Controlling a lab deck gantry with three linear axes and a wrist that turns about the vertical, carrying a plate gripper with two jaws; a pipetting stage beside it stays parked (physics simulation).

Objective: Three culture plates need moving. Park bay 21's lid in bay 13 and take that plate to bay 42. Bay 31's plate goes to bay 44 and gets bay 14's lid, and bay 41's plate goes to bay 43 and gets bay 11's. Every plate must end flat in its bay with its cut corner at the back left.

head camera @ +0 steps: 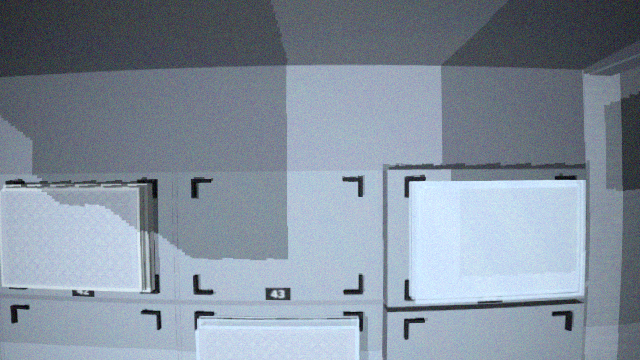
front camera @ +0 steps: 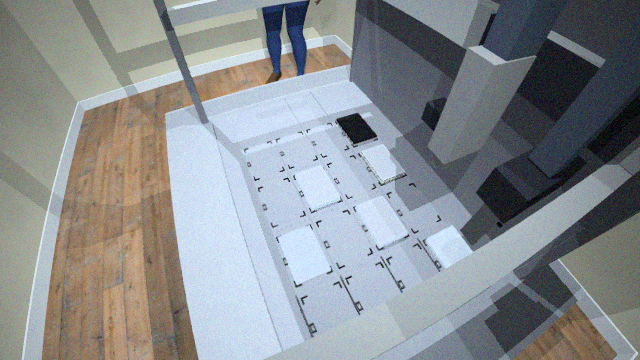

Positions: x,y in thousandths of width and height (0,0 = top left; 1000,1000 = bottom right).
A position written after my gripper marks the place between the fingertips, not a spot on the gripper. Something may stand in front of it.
I see my gripper (front camera: 752,635), a thin pale lid (front camera: 477,718), a bay 11 (front camera: 416,454) and a bay 12 (front camera: 445,571).
The head camera view does not show the thin pale lid: it is out of frame.
